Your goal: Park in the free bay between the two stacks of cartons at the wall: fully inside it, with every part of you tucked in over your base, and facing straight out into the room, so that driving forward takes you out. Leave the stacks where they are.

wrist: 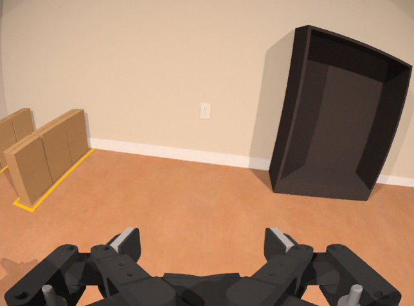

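Observation:
The nearer stack of cartons [47,154] stands at the left of the view, its far end at the wall. Yellow tape [62,180] runs on the floor along its right side and round its near end. The other stack of cartons [20,125] shows in part at the left edge, behind the nearer one. The bay between them is mostly hidden by the nearer stack. My gripper [201,242] is open, with its fingers wide apart at the bottom of the view and no thing between them. It is well to the right of both stacks.
A dark, open-fronted shelf unit [288,115] stands against the wall [165,65] at the right. A white outlet [205,111] is on the wall between it and the cartons. A white baseboard [170,153] runs along the wall's foot. A shadow lies on the floor at the lower left.

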